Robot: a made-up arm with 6 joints. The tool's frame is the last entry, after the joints. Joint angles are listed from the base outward. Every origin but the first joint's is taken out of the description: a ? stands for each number. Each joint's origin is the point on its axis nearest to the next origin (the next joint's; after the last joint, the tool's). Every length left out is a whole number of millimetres.
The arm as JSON. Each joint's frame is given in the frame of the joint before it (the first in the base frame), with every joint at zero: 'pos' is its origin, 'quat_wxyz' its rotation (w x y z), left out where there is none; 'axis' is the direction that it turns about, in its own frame. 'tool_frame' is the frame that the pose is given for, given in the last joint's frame.
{
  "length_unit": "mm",
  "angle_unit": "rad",
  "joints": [
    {
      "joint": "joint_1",
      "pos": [
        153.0,
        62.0,
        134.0
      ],
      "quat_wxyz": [
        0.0,
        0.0,
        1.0,
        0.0
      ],
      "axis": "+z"
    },
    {
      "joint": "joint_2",
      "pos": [
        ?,
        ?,
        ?
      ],
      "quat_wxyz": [
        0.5,
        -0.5,
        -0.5,
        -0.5
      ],
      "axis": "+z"
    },
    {
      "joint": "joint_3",
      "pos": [
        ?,
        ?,
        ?
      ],
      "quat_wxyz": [
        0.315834,
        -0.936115,
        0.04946,
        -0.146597
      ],
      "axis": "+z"
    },
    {
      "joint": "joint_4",
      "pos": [
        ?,
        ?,
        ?
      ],
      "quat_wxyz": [
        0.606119,
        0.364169,
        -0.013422,
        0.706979
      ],
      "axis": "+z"
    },
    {
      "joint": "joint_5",
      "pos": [
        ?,
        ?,
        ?
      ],
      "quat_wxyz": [
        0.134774,
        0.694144,
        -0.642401,
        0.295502
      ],
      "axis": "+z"
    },
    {
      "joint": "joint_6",
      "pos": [
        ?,
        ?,
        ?
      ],
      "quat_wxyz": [
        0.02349,
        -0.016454,
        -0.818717,
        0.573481
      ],
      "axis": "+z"
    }
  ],
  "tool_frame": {
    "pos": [
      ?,
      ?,
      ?
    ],
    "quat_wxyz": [
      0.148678,
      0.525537,
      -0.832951,
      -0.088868
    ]
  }
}
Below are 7 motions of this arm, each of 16 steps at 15 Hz.
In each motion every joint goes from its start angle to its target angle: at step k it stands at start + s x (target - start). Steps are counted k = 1, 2, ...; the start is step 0. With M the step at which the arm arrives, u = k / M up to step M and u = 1 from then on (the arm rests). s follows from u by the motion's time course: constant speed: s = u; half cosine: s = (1 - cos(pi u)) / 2; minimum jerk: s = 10 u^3 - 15 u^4 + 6 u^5.
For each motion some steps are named. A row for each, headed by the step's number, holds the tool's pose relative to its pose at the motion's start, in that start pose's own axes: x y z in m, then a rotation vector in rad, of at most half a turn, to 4 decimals.
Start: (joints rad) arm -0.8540 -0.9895 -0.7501 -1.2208 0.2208 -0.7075
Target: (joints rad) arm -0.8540 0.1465 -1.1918 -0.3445 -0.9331 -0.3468
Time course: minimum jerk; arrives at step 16
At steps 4, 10, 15, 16:
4: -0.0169 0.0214 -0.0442 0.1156 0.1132 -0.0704
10: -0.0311 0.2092 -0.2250 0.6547 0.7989 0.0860
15: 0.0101 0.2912 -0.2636 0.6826 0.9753 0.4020
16: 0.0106 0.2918 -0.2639 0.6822 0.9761 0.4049

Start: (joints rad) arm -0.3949 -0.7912 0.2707 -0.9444 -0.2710 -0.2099
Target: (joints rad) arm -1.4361 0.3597 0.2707 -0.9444 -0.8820 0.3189
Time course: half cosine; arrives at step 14
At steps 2, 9, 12, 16:
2: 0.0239 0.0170 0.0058 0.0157 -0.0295 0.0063
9: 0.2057 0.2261 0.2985 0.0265 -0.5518 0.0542
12: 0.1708 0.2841 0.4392 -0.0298 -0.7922 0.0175
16: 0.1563 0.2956 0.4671 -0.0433 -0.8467 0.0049

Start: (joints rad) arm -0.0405 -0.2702 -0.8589 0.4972 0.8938 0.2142
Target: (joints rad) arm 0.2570 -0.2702 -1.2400 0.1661 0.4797 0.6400
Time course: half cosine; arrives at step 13
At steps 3, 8, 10, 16:
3: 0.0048 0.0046 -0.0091 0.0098 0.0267 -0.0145
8: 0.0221 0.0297 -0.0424 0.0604 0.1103 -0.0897
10: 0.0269 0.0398 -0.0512 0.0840 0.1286 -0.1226
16: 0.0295 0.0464 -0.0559 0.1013 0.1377 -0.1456

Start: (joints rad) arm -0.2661 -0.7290 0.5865 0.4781 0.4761 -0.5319
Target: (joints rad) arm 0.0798 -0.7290 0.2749 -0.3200 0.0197 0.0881
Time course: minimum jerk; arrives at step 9
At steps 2, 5, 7, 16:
2: 0.0094 -0.0053 0.0025 -0.0257 0.0023 -0.0126
5: 0.0719 -0.0276 0.0244 -0.1698 -0.0275 -0.1237
7: 0.1045 -0.0304 0.0400 -0.2151 -0.0791 -0.2110
16: 0.1113 -0.0302 0.0437 -0.2198 -0.0940 -0.2340

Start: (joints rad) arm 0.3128 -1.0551 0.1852 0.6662 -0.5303 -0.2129
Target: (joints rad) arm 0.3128 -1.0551 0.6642 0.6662 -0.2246 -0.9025
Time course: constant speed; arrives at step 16
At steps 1, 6, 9, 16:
1: -0.0032 0.0037 -0.0061 0.0178 0.0002 0.0382
6: -0.0224 0.0223 -0.0338 0.1134 -0.0154 0.2173
9: -0.0362 0.0336 -0.0482 0.1742 -0.0381 0.3147
16: -0.0729 0.0598 -0.0753 0.3162 -0.1286 0.5098

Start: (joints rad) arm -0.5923 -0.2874 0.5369 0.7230 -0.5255 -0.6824
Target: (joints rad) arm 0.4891 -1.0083 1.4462 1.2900 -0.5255 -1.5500
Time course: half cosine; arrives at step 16
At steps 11, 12, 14, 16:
11: -0.1938 0.0970 -0.0654 1.4360 1.1921 0.3772
12: -0.2027 0.0974 -0.0471 1.6144 1.2479 0.3121
14: -0.2086 0.0947 -0.0202 1.8671 1.2966 0.1725
16: -0.2089 0.0930 -0.0110 1.9532 1.3041 0.1100

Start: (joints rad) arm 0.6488 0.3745 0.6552 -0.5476 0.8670 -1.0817
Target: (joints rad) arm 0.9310 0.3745 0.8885 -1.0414 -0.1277 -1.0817
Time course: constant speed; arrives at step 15
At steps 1, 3, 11, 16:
1: -0.0089 0.0026 0.0031 -0.0035 0.0560 -0.0040
3: -0.0258 0.0080 0.0104 -0.0103 0.1685 -0.0122
11: -0.0788 0.0339 0.0543 -0.0335 0.6260 -0.0484
16: -0.0945 0.0489 0.0825 -0.0427 0.8581 -0.0677

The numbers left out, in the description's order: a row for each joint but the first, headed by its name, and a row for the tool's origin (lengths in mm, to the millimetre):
joint_2: 62.0 11.0 0.0
joint_3: -66.0 -256.0 0.0
joint_4: -40.0 96.0 0.0
joint_5: 60.0 -63.0 0.0
joint_6: -142.0 -104.0 0.0
tool: -51.0 -28.0 0.0

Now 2 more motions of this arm.
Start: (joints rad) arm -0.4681 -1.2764 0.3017 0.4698 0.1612 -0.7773
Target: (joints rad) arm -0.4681 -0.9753 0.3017 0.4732 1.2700 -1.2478
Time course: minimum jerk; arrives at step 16
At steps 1, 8, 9, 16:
1: 0.0005 0.0001 0.0000 0.0001 -0.0026 0.0018
8: 0.0990 0.0450 0.0114 0.0206 -0.5838 0.3995
9: 0.1204 0.0588 0.0170 0.0233 -0.7208 0.4888
16: 0.1838 0.1125 0.0421 0.0318 -1.1835 0.7605

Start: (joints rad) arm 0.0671 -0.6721 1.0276 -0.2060 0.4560 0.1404
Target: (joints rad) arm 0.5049 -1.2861 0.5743 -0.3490 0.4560 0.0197
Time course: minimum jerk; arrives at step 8
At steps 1, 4, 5, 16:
1: -0.0004 -0.0028 -0.0013 0.0001 0.0012 -0.0011
4: -0.0242 -0.0929 -0.0224 -0.0081 0.0034 -0.0447
5: -0.0416 -0.1360 -0.0182 -0.0235 -0.0174 -0.0684
16: -0.0673 -0.1867 0.0002 -0.0563 -0.0600 -0.0952

